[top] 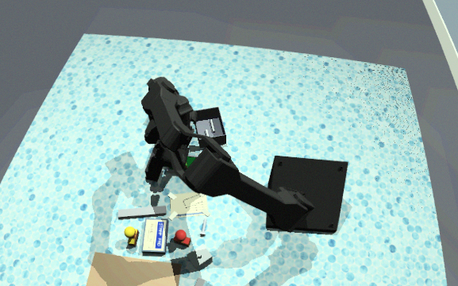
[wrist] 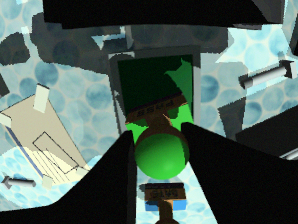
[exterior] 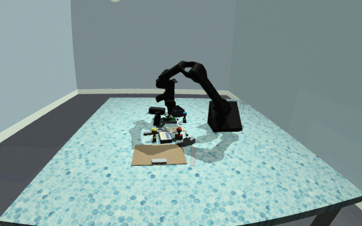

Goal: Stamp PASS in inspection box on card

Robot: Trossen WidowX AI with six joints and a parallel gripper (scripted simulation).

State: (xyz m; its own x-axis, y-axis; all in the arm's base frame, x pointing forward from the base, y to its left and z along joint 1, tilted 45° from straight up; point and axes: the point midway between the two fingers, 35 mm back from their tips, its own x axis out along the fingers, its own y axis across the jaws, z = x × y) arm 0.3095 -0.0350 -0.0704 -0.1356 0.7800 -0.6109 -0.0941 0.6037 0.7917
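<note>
Now: gripper tip 20 mm above the green-knobbed stamp. Round my gripper tip: green ink pad: 40 mm below; beige card: 50 mm behind, 110 mm to the left, 50 mm below; blue-knobbed stamp: 100 mm behind, 10 mm to the right, 30 mm below.
</note>
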